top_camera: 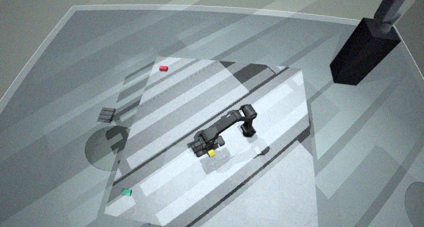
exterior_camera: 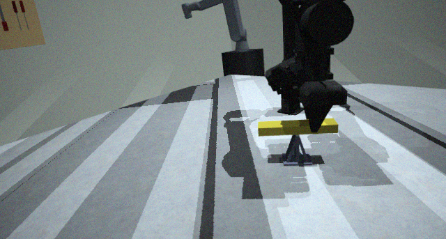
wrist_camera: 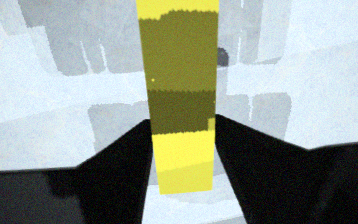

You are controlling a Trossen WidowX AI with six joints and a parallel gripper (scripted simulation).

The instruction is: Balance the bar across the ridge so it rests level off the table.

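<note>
Now: gripper tip 2 cm to the left of the yellow bar and 2 cm short of it. Also, from my gripper tip: red block: 67 cm to the right, 50 cm ahead, 5 cm below; green block: 50 cm ahead, 33 cm to the left, 6 cm below.
</note>
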